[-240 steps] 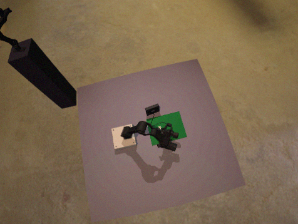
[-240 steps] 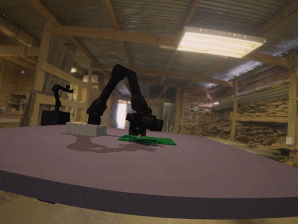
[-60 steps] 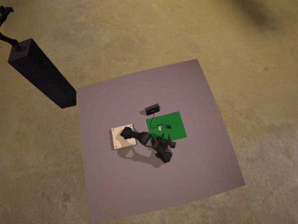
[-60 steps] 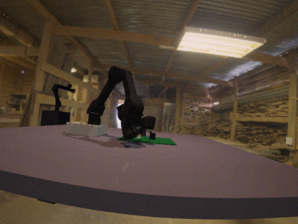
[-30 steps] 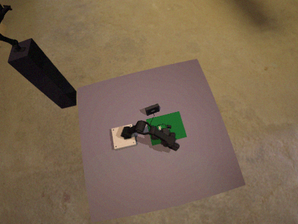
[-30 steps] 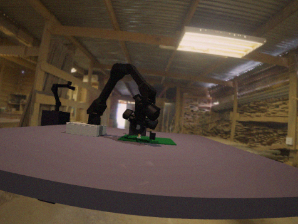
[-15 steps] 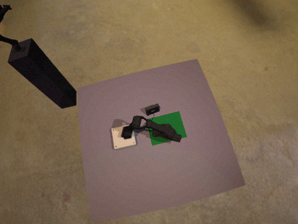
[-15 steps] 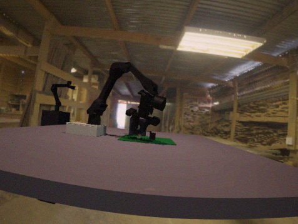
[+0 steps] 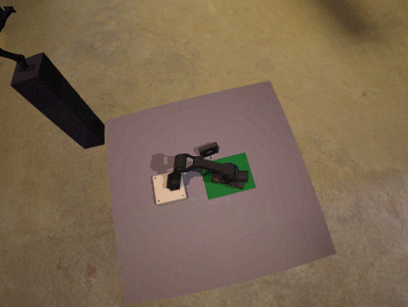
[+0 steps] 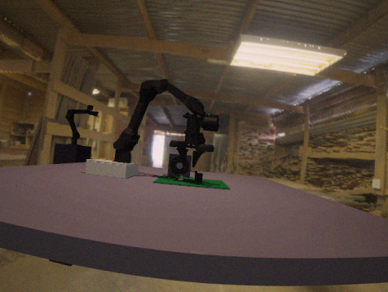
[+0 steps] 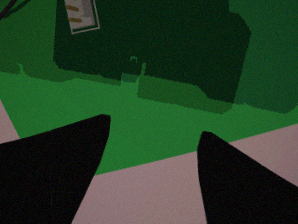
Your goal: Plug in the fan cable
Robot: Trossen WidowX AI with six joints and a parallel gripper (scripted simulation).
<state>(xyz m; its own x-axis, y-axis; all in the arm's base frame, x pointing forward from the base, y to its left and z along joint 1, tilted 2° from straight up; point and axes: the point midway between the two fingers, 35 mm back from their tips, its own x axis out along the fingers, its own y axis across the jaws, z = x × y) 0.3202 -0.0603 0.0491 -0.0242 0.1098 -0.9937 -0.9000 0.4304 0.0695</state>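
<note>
Right now the black fan plug is 40 mm ahead of my gripper tip, 70 mm to the left of it and 50 mm below it. Also, from my gripper tip: four-pin fan header: 40 mm behind, 80 mm to the left, 70 mm below; then green board: 20 mm ahead, 70 mm to the left, 90 mm below; then fan: 70 mm behind, 230 mm to the left, 10 mm below.
</note>
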